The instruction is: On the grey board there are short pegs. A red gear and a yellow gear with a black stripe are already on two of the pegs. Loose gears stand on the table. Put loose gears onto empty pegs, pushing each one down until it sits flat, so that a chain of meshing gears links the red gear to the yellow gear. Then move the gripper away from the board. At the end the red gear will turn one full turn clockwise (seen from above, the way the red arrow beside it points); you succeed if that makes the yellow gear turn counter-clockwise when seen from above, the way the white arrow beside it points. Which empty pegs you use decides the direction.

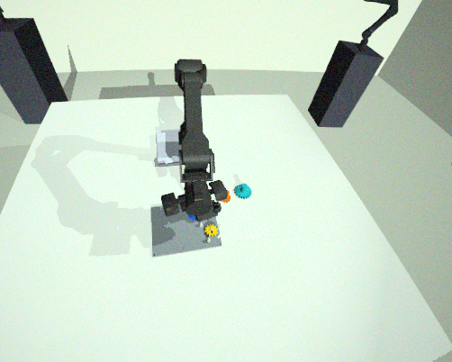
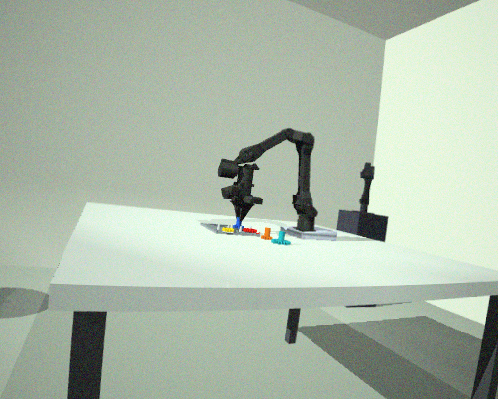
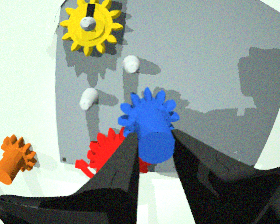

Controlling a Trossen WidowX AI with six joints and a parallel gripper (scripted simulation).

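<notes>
The blue gear is 10 mm below my gripper tip. From my gripper tip the other things lie so: red gear (40 mm behind, 10 mm to the left, 30 mm below); then yellow gear (50 mm ahead, 50 mm to the left, 30 mm below); then orange gear (70 mm behind, 110 mm to the left, 30 mm below).
</notes>
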